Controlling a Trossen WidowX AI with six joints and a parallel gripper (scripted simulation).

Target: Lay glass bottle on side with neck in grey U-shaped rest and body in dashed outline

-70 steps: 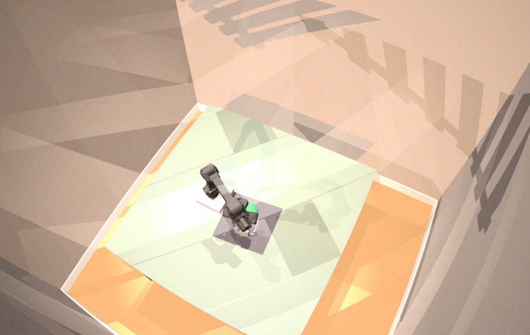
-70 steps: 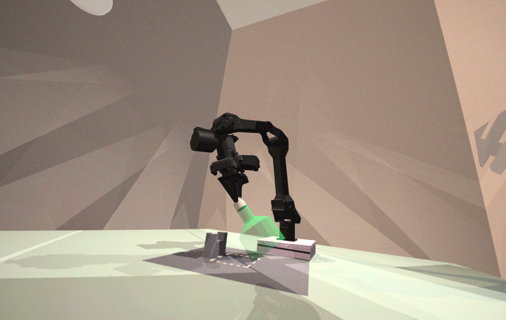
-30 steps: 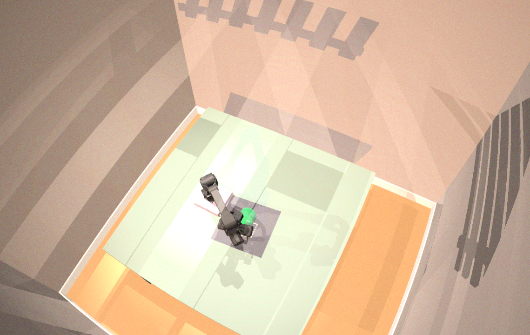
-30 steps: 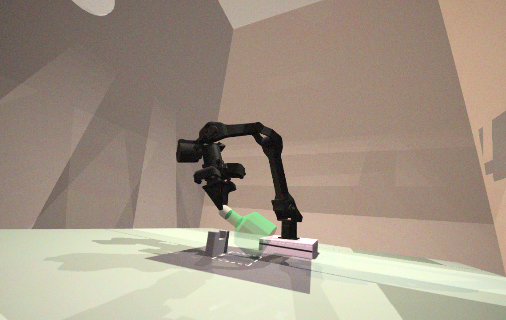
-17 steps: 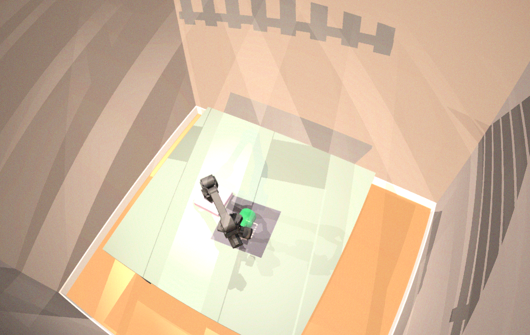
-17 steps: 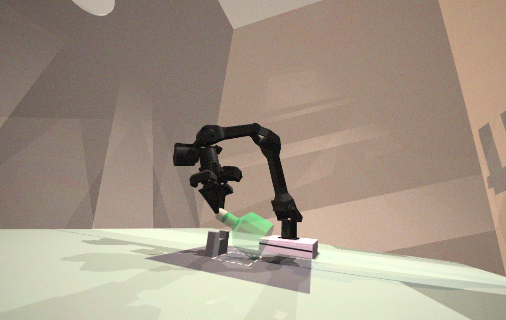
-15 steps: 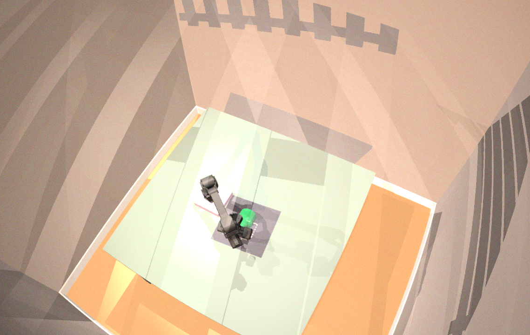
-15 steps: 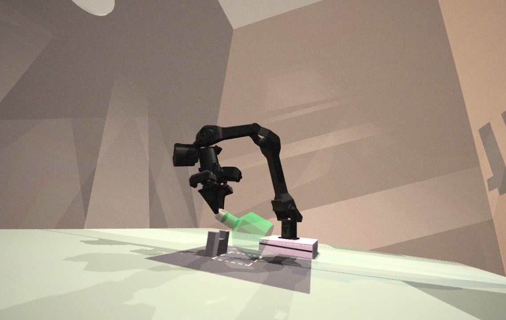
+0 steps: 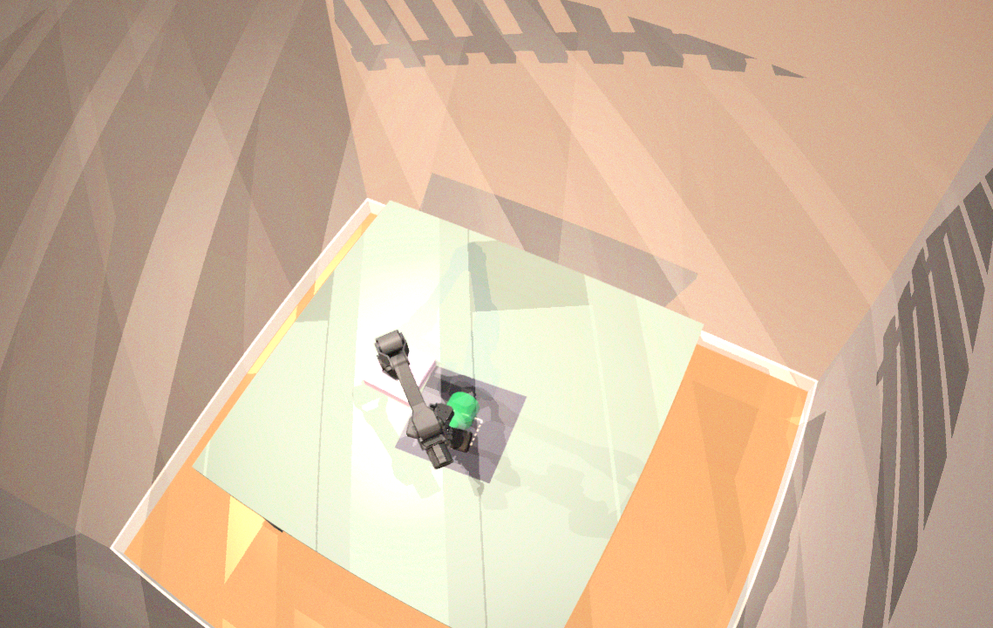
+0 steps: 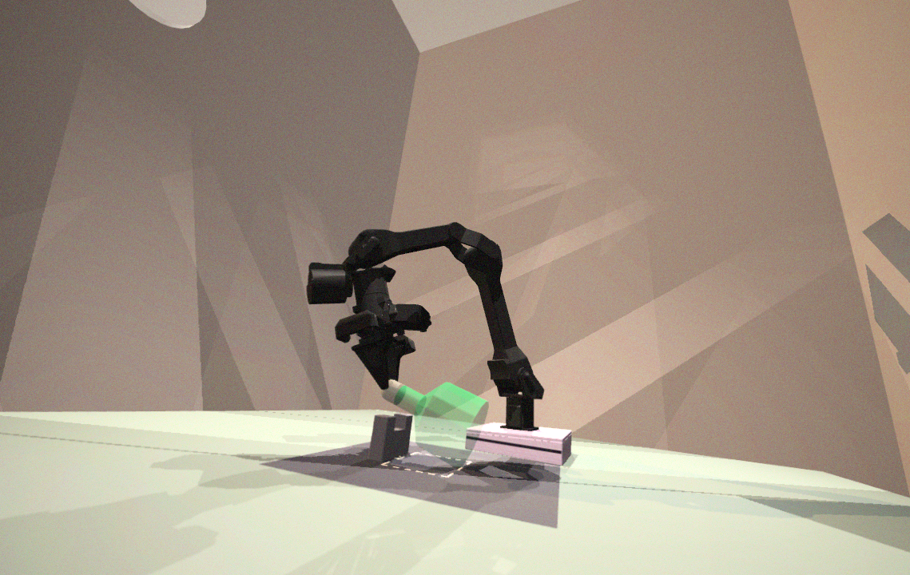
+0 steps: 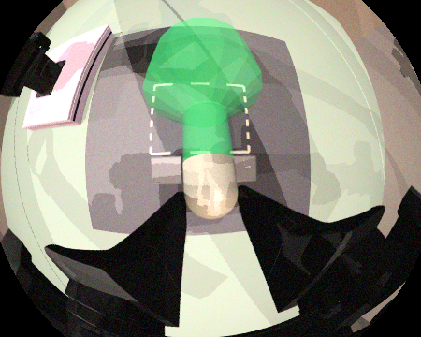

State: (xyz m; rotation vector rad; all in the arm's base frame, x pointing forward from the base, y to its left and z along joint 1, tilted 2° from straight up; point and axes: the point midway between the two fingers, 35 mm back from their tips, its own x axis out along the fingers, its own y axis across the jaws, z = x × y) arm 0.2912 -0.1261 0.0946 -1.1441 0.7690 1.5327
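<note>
Right now my gripper tip is 5 cm to the right of the green glass bottle, 2 cm above it and 1 cm past it. Round my gripper tip: dark grey mat 9 cm to the left, 9 cm below, 2 cm behind.
</note>
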